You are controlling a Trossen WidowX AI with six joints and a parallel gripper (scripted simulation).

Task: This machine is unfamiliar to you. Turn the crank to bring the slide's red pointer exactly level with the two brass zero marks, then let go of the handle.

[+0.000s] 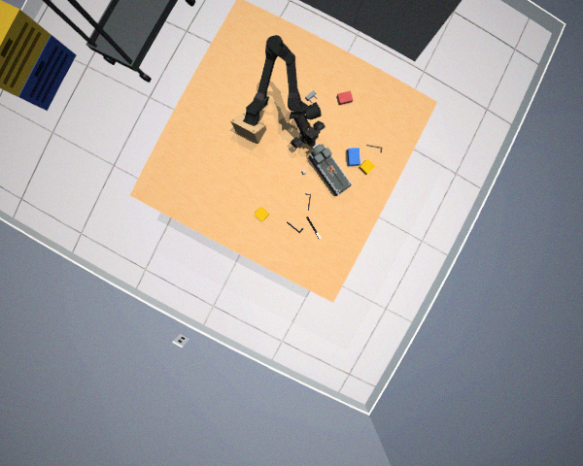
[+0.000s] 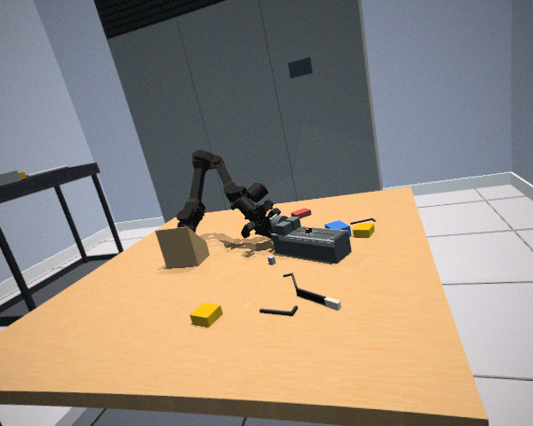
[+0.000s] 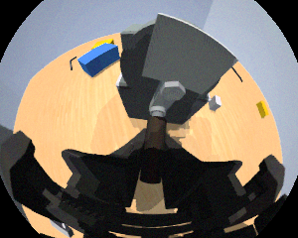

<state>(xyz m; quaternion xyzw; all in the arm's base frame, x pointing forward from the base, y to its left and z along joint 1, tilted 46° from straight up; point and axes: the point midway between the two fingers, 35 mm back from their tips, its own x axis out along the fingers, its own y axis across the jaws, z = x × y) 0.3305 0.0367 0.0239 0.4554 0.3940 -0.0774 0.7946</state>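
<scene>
Now: the dark crank handle 2 cm behind my gripper tip, 1 cm to the left of it and 3 cm above it. Also, from my gripper tip: small grey cube: 14 cm to the right, 2 cm below; blue block: 22 cm ahead, 5 cm to the left, 1 cm below; red pointer: 13 cm ahead, 8 cm to the right, 5 cm above.
</scene>
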